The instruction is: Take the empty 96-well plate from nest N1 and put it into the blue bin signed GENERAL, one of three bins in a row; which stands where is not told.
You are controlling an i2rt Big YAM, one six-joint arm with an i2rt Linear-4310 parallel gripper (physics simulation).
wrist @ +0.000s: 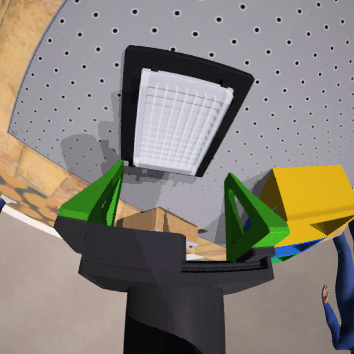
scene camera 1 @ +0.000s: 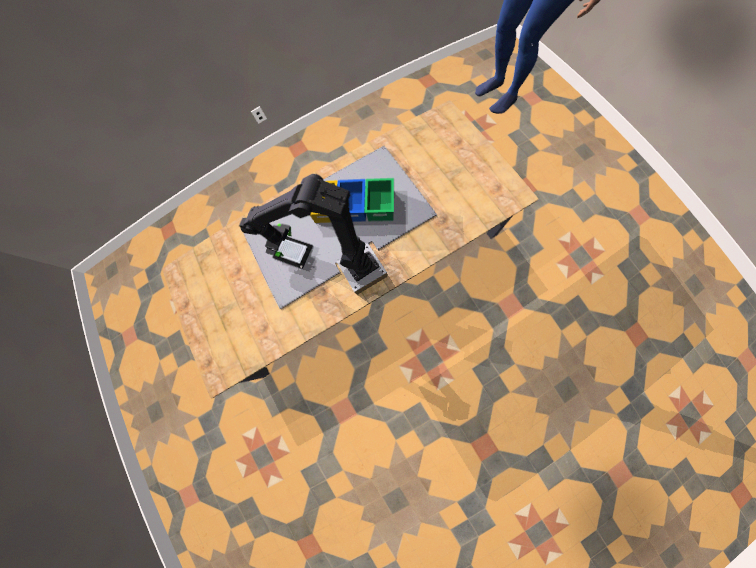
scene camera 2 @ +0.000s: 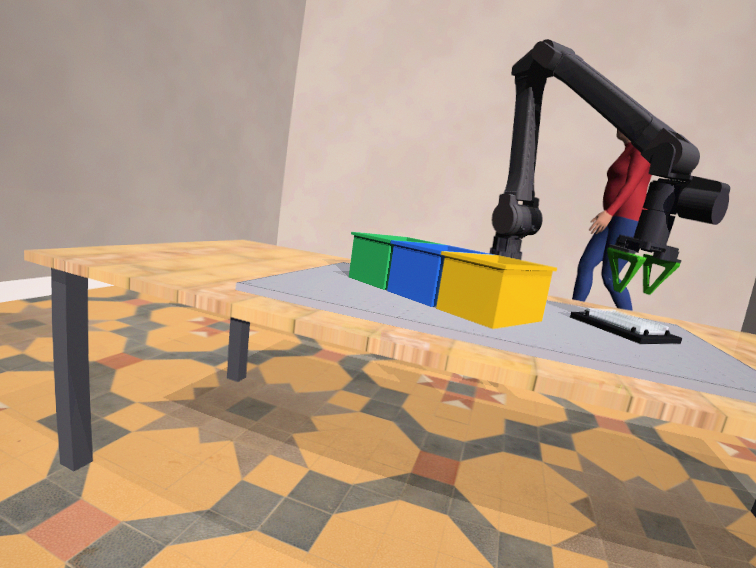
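Pixels of known places: gripper, between the fingertips: (wrist: 176, 170) (scene camera 1: 286, 245) (scene camera 2: 632, 292); arm's base, origin of its link: (scene camera 1: 363, 266).
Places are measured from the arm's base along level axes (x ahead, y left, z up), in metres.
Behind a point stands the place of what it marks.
Observation:
The clear 96-well plate (scene camera 1: 293, 251) @(x 0.261, y 0.226, z -0.029 m) (scene camera 2: 629, 320) @(x 0.302, y 0.230, z -0.028 m) (wrist: 182, 125) @(x 0.286, y 0.233, z -0.035 m) sits flat in a black nest (scene camera 1: 307, 255) @(x 0.211, y 0.182, z -0.044 m) (scene camera 2: 666, 339) @(x 0.334, y 0.289, z -0.045 m) (wrist: 130, 100) @(x 0.265, y 0.289, z -0.042 m); no N1 label is readable. My gripper (scene camera 1: 282, 242) @(x 0.277, y 0.232, z 0.021 m) (scene camera 2: 634, 291) @(x 0.277, y 0.232, z 0.021 m) (wrist: 176, 170) @(x 0.277, y 0.232, z 0.021 m) is open and empty, its green fingers pointing down above the plate, apart from it. In the wrist view the fingertips show near the plate's lower short edge. The blue bin (scene camera 1: 352, 194) @(x 0.354, y -0.159, z -0.047 m) (scene camera 2: 415, 274) @(x 0.368, y -0.169, z -0.006 m) (wrist: 300, 248) @(x 0.329, y -0.213, z 0.039 m) stands in the middle of the row; its sign cannot be read. In the wrist view the yellow bin mostly hides it.
The yellow bin (scene camera 1: 323, 216) @(x 0.303, y 0.020, z 0.012 m) (scene camera 2: 519, 293) @(x 0.421, y 0.012, z 0.001 m) (wrist: 315, 190) @(x 0.394, y 0.031, z -0.004 m) is at the row's end nearer the nest, partly under the arm in scene camera 1. The green bin (scene camera 1: 380, 198) @(x 0.254, y -0.257, z -0.047 m) (scene camera 2: 369, 262) @(x 0.292, y -0.280, z -0.008 m) is at the far end. All stand on the grey mat (scene camera 1: 403, 171) @(x 0.316, y -0.436, z -0.053 m) (scene camera 2: 336, 311) @(x 0.516, y -0.259, z -0.064 m). People stand beyond the table.

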